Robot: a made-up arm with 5 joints.
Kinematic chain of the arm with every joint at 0, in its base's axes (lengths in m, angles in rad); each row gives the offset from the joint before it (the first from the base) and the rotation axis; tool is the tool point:
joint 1: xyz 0 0 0.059 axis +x
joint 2: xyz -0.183 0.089 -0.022 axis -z
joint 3: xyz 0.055 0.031 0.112 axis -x
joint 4: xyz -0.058 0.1 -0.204 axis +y
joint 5: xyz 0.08 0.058 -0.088 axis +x
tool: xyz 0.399 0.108 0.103
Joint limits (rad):
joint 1: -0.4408..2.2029
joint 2: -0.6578..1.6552
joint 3: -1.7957..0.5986
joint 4: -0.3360..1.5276
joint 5: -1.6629..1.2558
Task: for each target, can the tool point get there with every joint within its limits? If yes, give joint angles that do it. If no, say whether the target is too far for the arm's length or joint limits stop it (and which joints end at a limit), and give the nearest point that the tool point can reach.
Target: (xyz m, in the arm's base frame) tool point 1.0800 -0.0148 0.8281
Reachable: no: too far | nearest point 0.5283 -0.0093 0.5444 | short by 0.620 m
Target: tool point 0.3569 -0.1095 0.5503
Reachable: yes | joints 1.7511 0.1337 -0.7372 -0.0250 -1.2914
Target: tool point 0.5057 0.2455 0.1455
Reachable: yes | joints -0.0426 0.6974 -0.9635 0.2859 -0.8063
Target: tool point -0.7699 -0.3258 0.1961
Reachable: no: joint limits stop it (at a limit: joint 1, joint 2, joint 4, joint 5) | nearest point -0.7922 -0.5180 0.3879 | short by 0.272 m
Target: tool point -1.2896 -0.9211 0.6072
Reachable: no: too far | nearest point -0.7623 -0.5653 0.3954 | short by 0.670 m
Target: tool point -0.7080 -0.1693 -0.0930
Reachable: no: joint limits stop it (at a limit: joint 1, joint 2, joint 3, joint 5) | nearest point -0.4385 -0.3324 -0.2988 | short by 0.376 m
